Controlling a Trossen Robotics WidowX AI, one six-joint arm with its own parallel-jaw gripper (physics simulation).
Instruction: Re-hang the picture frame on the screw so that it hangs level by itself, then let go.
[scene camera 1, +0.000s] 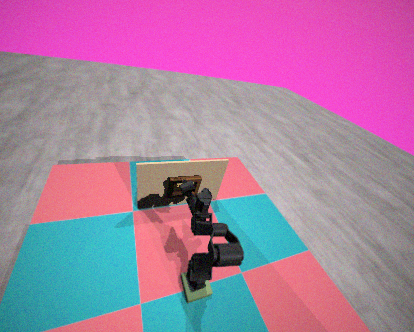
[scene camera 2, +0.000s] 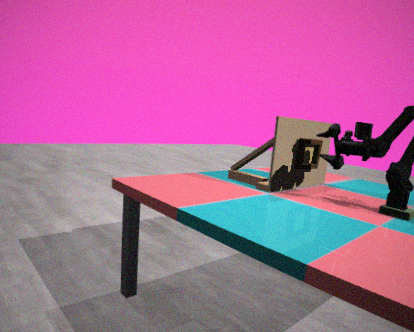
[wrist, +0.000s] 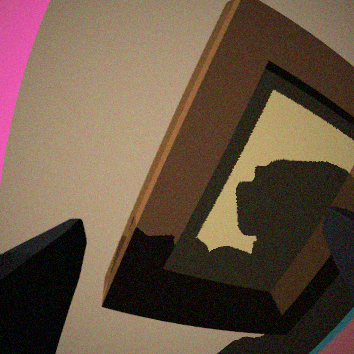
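Observation:
The brown picture frame is upright against the tan board. In scene camera 1 its top edge looks about parallel to the board's top edge. It appears turned in the wrist view, as does the table edge. The screw is not visible. My gripper is open and empty, in front of the frame. In scene camera 2 its fingertips are one above the other. In the wrist view the left finger is beyond the frame's outer edge and the right one overlaps its lower right bar.
A wooden brace supports the board from behind. The board stands on the pink and teal checkered table. The arm's green base is in front of the board. Dark arm shadows fall on the board and frame.

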